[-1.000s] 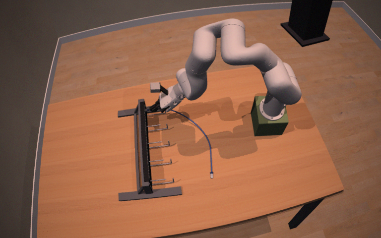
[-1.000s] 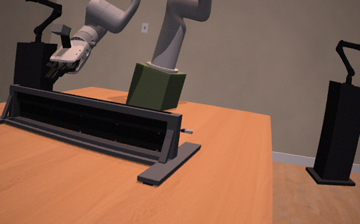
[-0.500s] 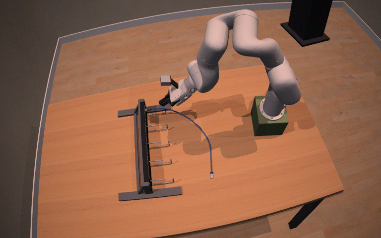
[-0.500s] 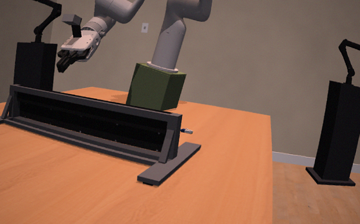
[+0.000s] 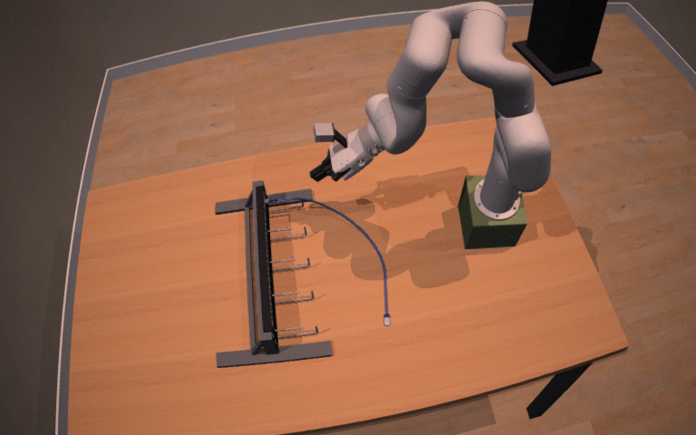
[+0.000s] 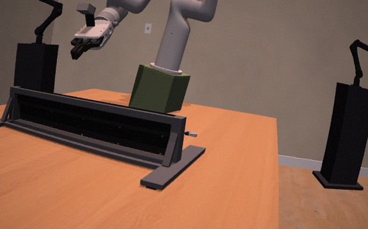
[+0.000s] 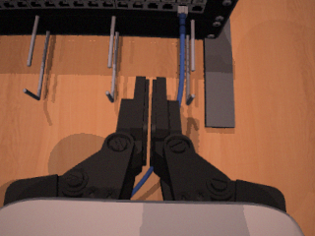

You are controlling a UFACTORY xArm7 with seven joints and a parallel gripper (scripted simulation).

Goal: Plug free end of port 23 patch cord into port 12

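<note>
My hand is 360 mm to the right of the cord plug, 200 mm above it and 30 mm past it.
</note>
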